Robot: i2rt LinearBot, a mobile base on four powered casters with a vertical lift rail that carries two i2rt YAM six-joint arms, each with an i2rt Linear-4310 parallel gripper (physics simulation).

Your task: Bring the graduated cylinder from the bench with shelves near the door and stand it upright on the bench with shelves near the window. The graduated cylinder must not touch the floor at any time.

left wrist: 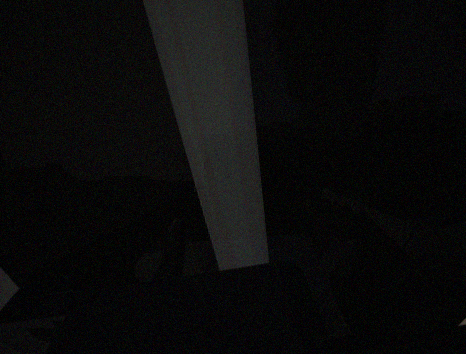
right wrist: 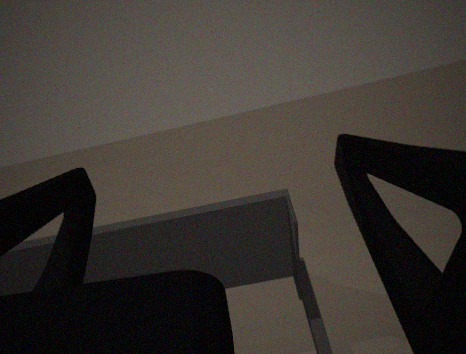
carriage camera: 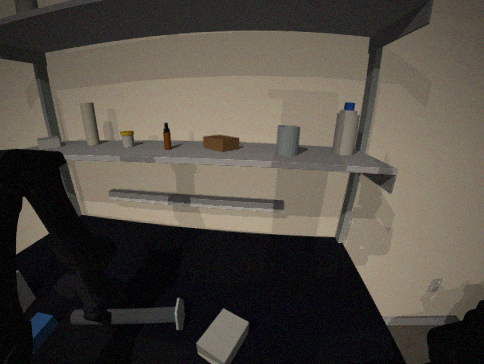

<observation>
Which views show the graduated cylinder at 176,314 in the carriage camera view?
The left wrist view and the carriage camera view only.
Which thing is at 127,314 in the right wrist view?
My right gripper.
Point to a graduated cylinder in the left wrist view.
204,58
</observation>
